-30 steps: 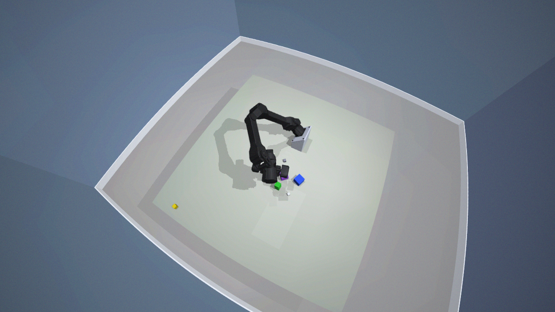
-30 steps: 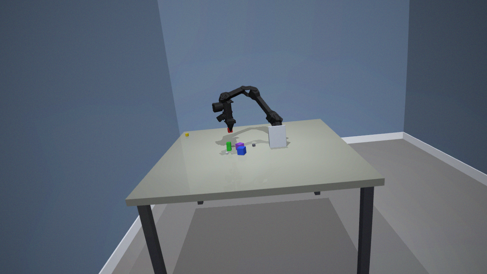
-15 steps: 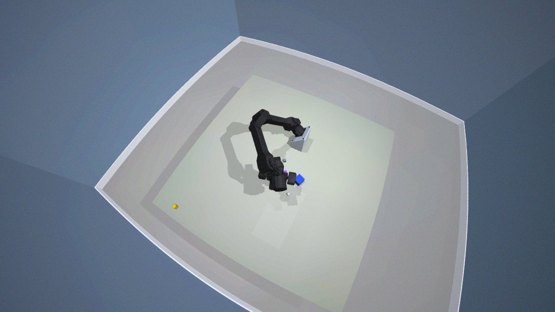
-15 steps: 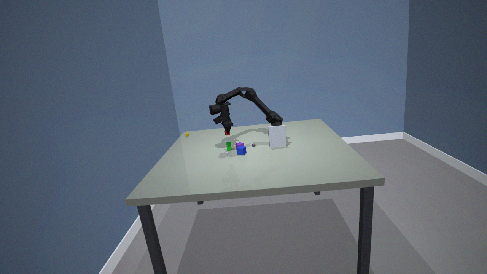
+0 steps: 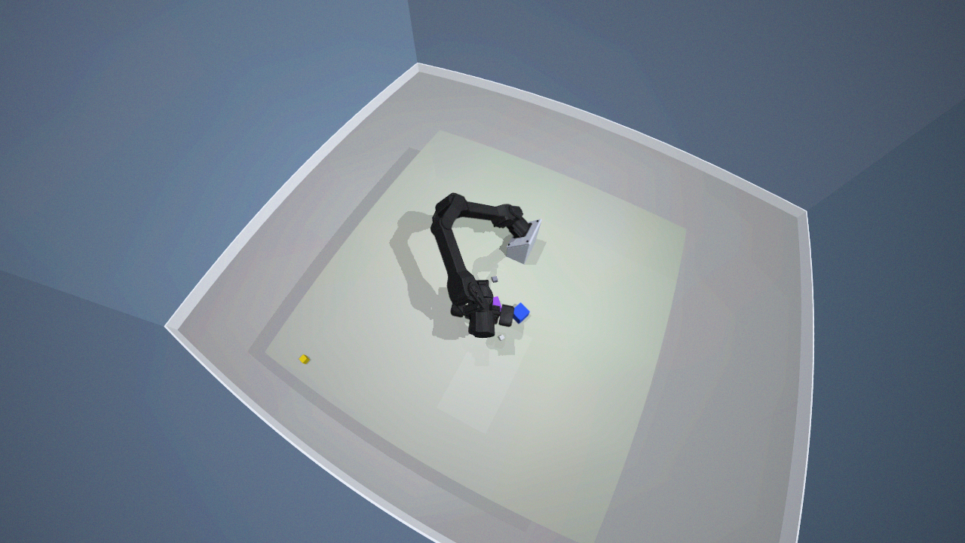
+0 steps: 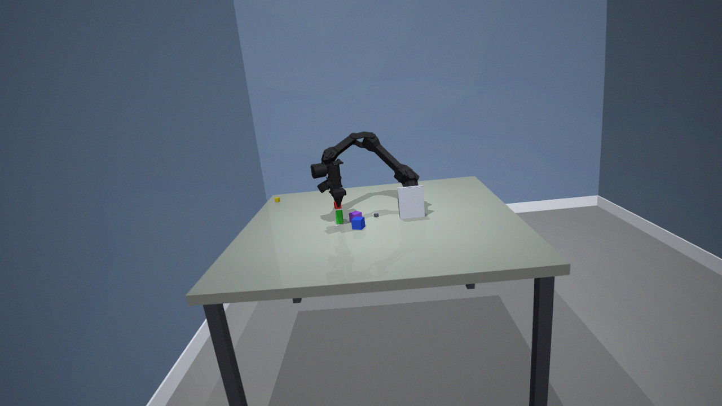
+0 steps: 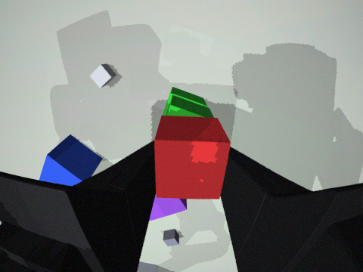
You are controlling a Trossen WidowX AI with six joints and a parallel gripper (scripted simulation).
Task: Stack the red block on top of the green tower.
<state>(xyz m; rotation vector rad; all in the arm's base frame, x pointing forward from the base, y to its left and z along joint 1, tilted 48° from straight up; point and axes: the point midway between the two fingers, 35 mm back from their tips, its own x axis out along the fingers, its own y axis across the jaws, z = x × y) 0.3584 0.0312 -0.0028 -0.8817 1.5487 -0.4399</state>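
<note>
My gripper tip is 80 mm past the purple block and 60 mm above it. Also, from my gripper tip: blue block (100 mm behind, 100 mm to the left, 60 mm below); yellow cube (430 mm ahead, 490 mm to the right, 70 mm below); red block (10 mm above).
</note>
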